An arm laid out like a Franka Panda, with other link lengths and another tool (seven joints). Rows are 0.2 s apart.
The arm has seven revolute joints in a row. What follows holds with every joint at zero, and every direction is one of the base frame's. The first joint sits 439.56 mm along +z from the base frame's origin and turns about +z. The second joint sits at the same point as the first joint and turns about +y. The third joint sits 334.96 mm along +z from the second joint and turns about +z. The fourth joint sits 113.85 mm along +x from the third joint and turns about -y. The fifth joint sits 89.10 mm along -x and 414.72 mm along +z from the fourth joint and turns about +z. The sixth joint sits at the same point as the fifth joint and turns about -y. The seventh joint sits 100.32 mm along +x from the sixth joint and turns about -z. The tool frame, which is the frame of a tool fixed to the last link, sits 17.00 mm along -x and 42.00 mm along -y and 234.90 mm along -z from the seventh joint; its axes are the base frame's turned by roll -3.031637, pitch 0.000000 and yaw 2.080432 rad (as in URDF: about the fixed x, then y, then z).
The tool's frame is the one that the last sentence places.
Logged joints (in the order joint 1, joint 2, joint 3, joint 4, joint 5, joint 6, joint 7), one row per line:
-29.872 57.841 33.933 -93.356 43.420 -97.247 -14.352
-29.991 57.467 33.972 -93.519 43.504 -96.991 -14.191
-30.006 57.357 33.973 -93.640 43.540 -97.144 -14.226
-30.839 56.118 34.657 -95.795 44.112 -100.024 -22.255
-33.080 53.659 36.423 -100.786 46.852 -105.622 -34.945
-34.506 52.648 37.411 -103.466 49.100 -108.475 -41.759
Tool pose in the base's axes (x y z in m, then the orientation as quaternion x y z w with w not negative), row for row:
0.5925 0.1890 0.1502 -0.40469 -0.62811 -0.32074 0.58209
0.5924 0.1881 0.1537 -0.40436 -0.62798 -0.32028 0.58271
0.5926 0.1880 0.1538 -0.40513 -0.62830 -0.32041 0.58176
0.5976 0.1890 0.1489 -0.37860 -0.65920 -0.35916 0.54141
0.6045 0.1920 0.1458 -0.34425 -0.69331 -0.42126 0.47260
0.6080 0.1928 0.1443 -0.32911 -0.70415 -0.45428 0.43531
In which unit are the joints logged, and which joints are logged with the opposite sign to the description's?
The joints are logged in degrees. Opposite sign: joint 6.
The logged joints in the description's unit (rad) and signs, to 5 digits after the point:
-0.52136 1.00952 0.59224 -1.62937 0.75782 1.69728 -0.25049
-0.52344 1.00299 0.59292 -1.63221 0.75929 1.69281 -0.24768
-0.52370 1.00107 0.59294 -1.63433 0.75992 1.69548 -0.24829
-0.53824 0.97944 0.60488 -1.67194 0.76990 1.74575 -0.38842
-0.57735 0.93653 0.63570 -1.75905 0.81772 1.84345 -0.60991
-0.60224 0.91888 0.65295 -1.80582 0.85696 1.89325 -0.72883

